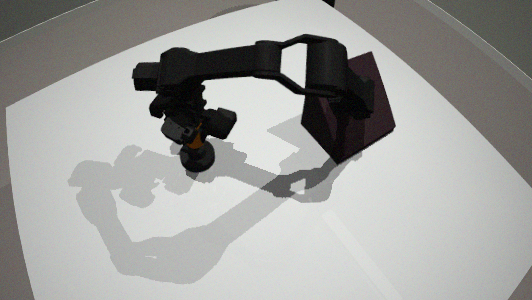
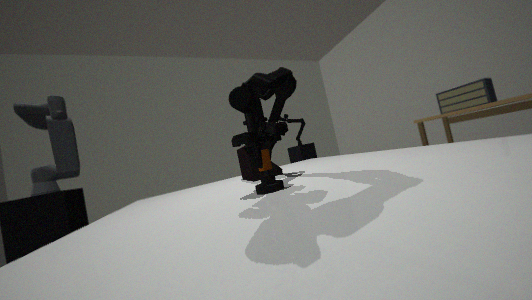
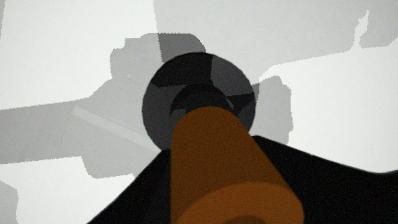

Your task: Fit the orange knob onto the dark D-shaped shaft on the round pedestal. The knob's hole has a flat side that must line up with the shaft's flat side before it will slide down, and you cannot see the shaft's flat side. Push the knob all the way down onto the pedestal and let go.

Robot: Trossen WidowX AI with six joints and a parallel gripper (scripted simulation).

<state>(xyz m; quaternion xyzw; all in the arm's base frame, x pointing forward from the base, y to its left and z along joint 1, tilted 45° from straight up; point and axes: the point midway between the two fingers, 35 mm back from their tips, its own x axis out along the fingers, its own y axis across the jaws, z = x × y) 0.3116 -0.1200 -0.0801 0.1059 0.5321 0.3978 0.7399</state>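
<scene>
Right now my gripper tip is 2 cm below the orange knob. Also, from my gripper tip: dark pedestal 4 cm below.
</scene>
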